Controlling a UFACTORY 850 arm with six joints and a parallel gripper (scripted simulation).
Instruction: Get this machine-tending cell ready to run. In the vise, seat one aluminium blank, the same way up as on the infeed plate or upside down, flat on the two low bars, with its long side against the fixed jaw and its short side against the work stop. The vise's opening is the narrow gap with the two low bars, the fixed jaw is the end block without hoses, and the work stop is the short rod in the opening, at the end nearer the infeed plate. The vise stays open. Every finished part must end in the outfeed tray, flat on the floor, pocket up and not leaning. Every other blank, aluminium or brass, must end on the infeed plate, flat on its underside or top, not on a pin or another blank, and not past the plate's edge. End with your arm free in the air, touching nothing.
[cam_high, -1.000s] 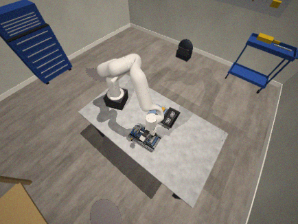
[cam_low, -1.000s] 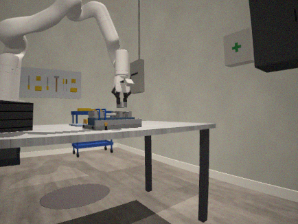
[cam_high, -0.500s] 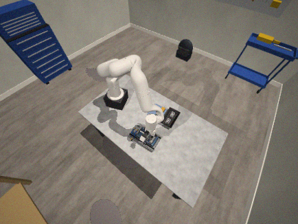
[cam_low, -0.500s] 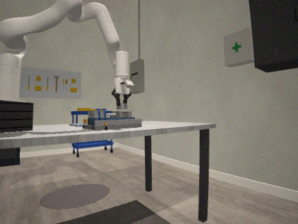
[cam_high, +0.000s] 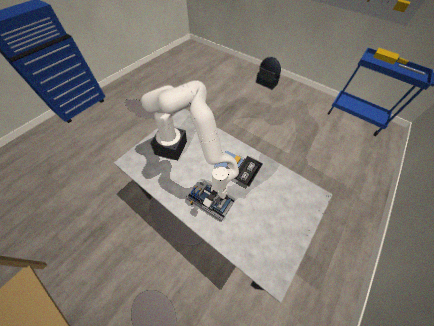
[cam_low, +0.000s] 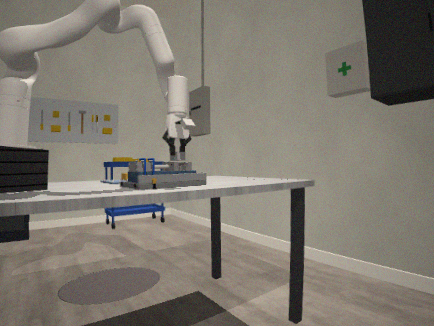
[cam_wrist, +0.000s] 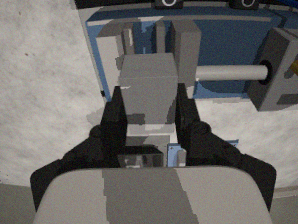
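My gripper is now 20 mm above the grey aluminium blank. From my hand the other things lie so: blue vise body: 70 mm behind, 100 mm below; then brass blank: 110 mm behind, 380 mm to the left, 120 mm below.
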